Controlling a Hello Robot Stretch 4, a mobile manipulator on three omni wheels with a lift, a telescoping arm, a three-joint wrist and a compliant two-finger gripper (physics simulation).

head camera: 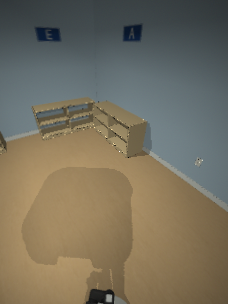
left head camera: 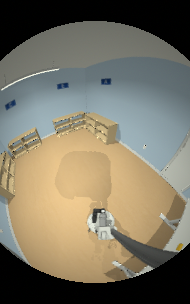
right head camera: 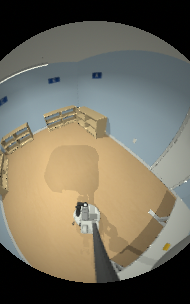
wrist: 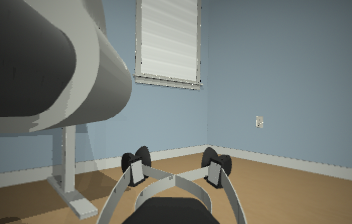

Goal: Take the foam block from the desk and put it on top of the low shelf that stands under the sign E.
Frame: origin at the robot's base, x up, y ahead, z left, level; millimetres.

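Seen in the pictures: gripper, fingertip midpoint: [left head camera: 92,232] [right head camera: 76,225] [wrist: 176,159].
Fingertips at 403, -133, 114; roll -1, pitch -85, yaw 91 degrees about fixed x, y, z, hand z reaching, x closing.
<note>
A point is followed by its place in that frame, as x, y, z.
The foam block, a small yellow piece [left head camera: 179,247] [right head camera: 166,246], lies on the pale desk [left head camera: 185,233] [right head camera: 182,226] at the lower right of both side head views. The low wooden shelf [head camera: 62,104] @[583, 2809, 1117] [left head camera: 70,118] @[491, 2763, 1004] [right head camera: 61,110] @[566, 2788, 988] stands against the far wall under the blue sign E [head camera: 48,34] @[1724, 3056, 1240] [left head camera: 62,86] @[1677, 3055, 1240] [right head camera: 54,80] @[1689, 3072, 1215]. My gripper [wrist: 176,159] @[403, -133, 114] is open in the wrist view, with nothing between its fingertips. It points at a wall corner; the block and the shelf do not show there.
A second low shelf [head camera: 137,140] @[270, 2063, -358] [left head camera: 113,132] @[304, 2095, -401] [right head camera: 102,126] @[305, 2080, -381] stands at a corner with the first, under sign A [head camera: 132,33] @[1722, 2666, -170] [left head camera: 106,81] @[1711, 2639, -190] [right head camera: 97,75] @[1703, 2632, -195]. More shelves stand at the left. In the wrist view, a white desk leg [wrist: 69,162] @[166, -1116, -418] and a large grey rounded body [wrist: 107,82] @[482, -59, 51] are at the left.
</note>
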